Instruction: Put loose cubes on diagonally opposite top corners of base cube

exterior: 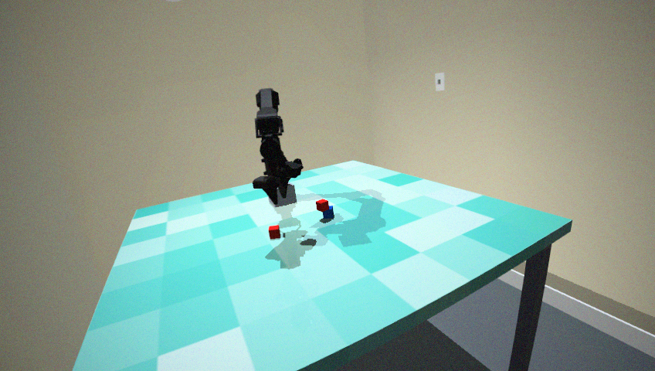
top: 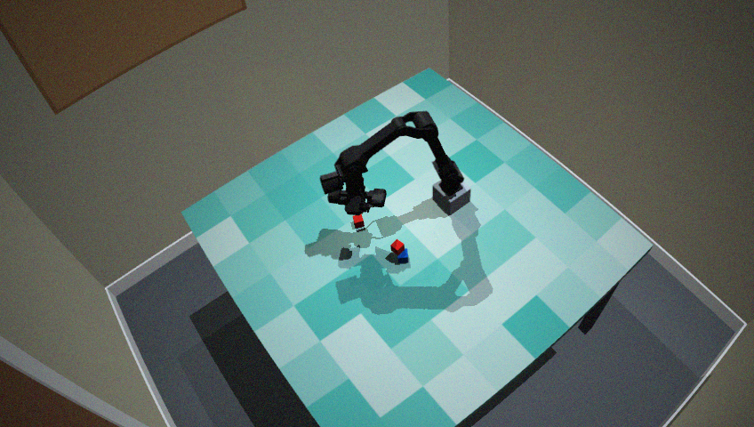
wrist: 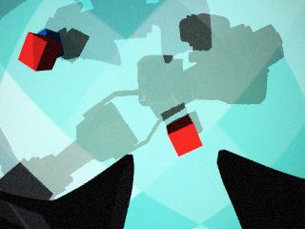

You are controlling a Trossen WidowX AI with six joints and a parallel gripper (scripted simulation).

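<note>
My gripper tip is now 5 cm past the blue cube, 18 cm to the right of it and 10 cm above it.
</note>
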